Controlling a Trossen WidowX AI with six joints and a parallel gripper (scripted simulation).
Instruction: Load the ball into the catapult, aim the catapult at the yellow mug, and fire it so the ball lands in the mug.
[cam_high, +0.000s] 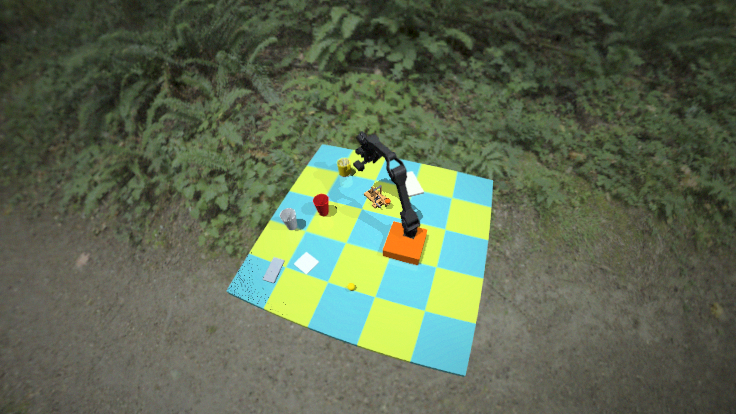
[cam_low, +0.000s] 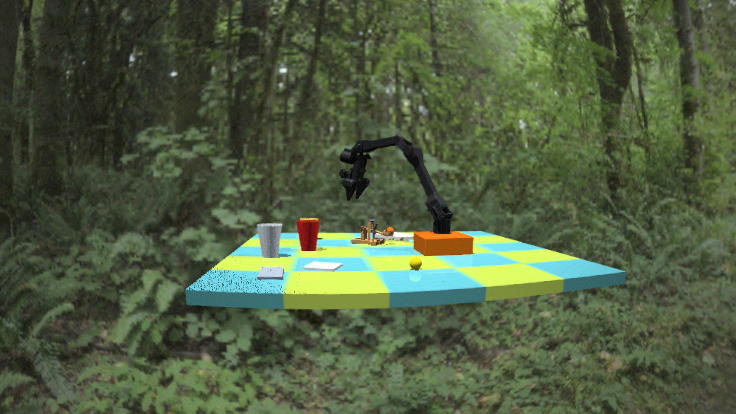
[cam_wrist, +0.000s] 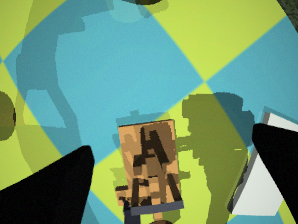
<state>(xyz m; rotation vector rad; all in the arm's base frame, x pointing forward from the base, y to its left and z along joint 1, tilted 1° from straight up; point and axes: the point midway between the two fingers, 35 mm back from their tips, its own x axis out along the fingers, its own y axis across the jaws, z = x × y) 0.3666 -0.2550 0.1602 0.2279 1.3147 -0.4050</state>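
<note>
Now: the orange ball 170 mm behind my gripper tip, 140 mm below it and 90 mm to the left of it. The rest, counted from my gripper tip: wooden catapult (150 mm below, 100 mm behind, 80 mm to the left); then yellow mug (220 mm ahead, 170 mm below, 80 mm to the right); then red mug (280 mm to the left, 170 mm below, 170 mm ahead).
</note>
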